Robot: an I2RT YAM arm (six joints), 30 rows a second.
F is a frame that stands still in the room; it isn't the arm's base.
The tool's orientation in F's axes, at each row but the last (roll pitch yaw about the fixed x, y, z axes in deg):
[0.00, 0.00, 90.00]
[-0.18, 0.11, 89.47]
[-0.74, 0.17, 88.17]
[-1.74, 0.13, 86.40]
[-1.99, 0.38, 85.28]
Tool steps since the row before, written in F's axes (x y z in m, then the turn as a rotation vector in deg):
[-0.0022, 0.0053, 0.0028, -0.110, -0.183, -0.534]
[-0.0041, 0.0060, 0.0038, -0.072, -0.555, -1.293]
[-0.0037, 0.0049, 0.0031, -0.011, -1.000, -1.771]
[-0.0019, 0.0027, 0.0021, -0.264, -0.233, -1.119]
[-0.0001, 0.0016, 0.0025, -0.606, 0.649, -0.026]
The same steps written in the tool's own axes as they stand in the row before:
[0.0053, 0.0022, 0.0028, -0.183, 0.110, -0.534]
[0.0060, 0.0041, 0.0038, -0.553, 0.071, -1.294]
[0.0048, 0.0038, 0.0032, -0.995, 0.002, -1.774]
[0.0026, 0.0020, 0.0022, -0.247, 0.283, -1.111]
[0.0016, 0.0001, 0.0025, 0.597, 0.658, 0.001]

